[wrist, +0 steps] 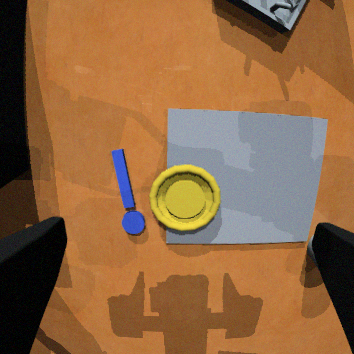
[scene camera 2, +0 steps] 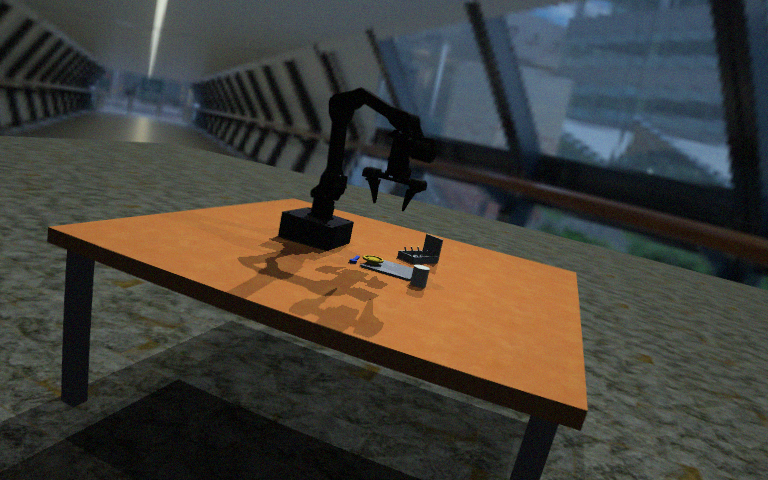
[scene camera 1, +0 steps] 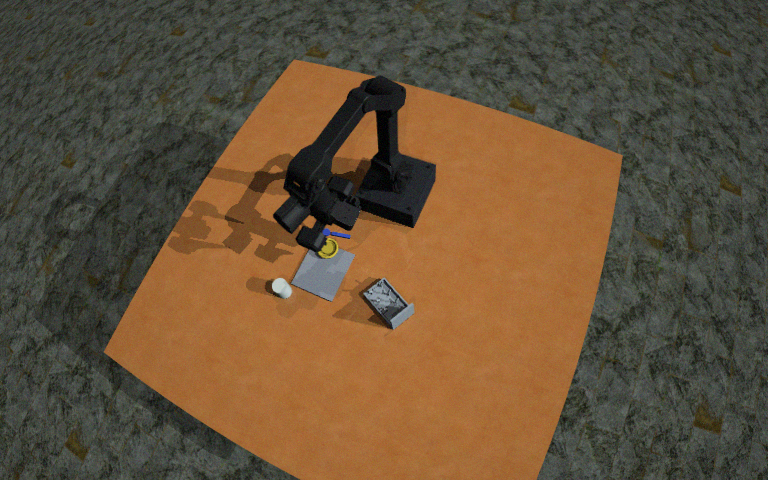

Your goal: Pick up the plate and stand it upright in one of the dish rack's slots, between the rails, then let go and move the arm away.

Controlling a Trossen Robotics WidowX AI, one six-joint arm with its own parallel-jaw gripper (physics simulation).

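The yellow round plate [scene camera 1: 328, 247] [scene camera 2: 372, 259] [wrist: 185, 199] lies flat, its hollow side up, partly on a grey square board and reaching over one edge of it. The grey dish rack [scene camera 1: 403, 316] [scene camera 2: 433, 246] stands on the table beyond the board; it has a tall end panel and short rail pegs, and one corner shows at the top of the wrist view. My gripper [scene camera 2: 389, 206] [wrist: 194, 235] is open and empty, pointing down high above the table. In the wrist view the plate lies between and a little above the fingertips. The fingertips are hidden in scene camera 1.
The grey board [scene camera 1: 322, 277] [scene camera 2: 390, 269] [wrist: 280, 200] lies flat. A blue spoon-like piece [scene camera 1: 338, 234] [scene camera 2: 354, 259] [wrist: 124, 180] lies beside the plate. A white cup [scene camera 1: 282, 288] [scene camera 2: 419, 276] stands by the board's far side from the rack, partly behind a finger in the wrist view.
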